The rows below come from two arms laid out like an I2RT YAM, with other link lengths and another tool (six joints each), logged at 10 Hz.
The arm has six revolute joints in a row. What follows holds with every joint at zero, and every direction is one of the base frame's. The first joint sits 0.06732 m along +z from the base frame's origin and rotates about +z. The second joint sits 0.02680 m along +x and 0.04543 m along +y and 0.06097 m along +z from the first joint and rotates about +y. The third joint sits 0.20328 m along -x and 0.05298 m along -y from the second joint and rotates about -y. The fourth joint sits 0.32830 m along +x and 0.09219 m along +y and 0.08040 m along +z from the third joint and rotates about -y. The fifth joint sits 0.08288 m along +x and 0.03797 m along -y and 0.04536 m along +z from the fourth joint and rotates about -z. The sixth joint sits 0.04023 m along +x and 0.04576 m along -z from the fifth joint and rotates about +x. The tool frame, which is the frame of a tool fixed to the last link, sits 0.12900 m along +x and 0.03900 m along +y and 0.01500 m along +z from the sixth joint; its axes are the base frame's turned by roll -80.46, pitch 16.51 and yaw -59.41 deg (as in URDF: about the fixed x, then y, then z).
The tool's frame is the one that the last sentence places.
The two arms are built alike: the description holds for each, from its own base.
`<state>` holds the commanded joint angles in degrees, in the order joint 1, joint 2, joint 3, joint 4, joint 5, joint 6, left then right.
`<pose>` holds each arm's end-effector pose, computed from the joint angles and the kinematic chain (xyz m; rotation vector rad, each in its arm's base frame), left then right.
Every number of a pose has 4 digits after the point. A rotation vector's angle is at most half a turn.
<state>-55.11 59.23 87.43 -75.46 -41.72 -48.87 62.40 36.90 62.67 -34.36 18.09 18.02</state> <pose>0.3162 -0.1267 0.3799 -1.5437 1.3446 -0.4107 0.1538 0.3481 0.4532 -1.2569 0.6696 0.1788</pose>
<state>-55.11 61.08 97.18 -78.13 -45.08 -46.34 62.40 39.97 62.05 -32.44 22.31 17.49</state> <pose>0.3098 -0.1066 0.4335 -1.5311 1.2610 -0.4707 0.1729 0.3580 0.4367 -1.2691 0.7176 0.1055</pose>
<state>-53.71 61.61 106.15 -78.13 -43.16 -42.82 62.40 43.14 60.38 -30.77 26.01 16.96</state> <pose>0.3009 -0.0876 0.4820 -1.5475 1.2227 -0.5943 0.1912 0.3701 0.4076 -1.3055 0.7714 0.0385</pose>
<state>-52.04 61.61 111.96 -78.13 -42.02 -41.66 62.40 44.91 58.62 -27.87 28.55 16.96</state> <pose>0.2918 -0.0667 0.5128 -1.5800 1.1678 -0.6777 0.2033 0.3774 0.3918 -1.3020 0.7971 -0.0045</pose>
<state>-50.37 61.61 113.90 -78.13 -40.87 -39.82 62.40 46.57 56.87 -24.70 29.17 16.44</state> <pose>0.2896 -0.0560 0.5229 -1.5730 1.1542 -0.6914 0.2104 0.3876 0.3766 -1.3099 0.7993 -0.0196</pose>
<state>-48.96 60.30 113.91 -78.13 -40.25 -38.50 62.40 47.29 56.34 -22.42 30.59 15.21</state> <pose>0.2852 -0.0437 0.5278 -1.5685 1.1380 -0.6956 0.2155 0.3897 0.3755 -1.3039 0.7915 -0.0532</pose>
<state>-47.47 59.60 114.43 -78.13 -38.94 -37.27 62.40 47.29 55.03 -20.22 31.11 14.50</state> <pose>0.2820 -0.0349 0.5323 -1.5644 1.1321 -0.7046 0.2179 0.3917 0.3718 -1.2973 0.7826 -0.0672</pose>
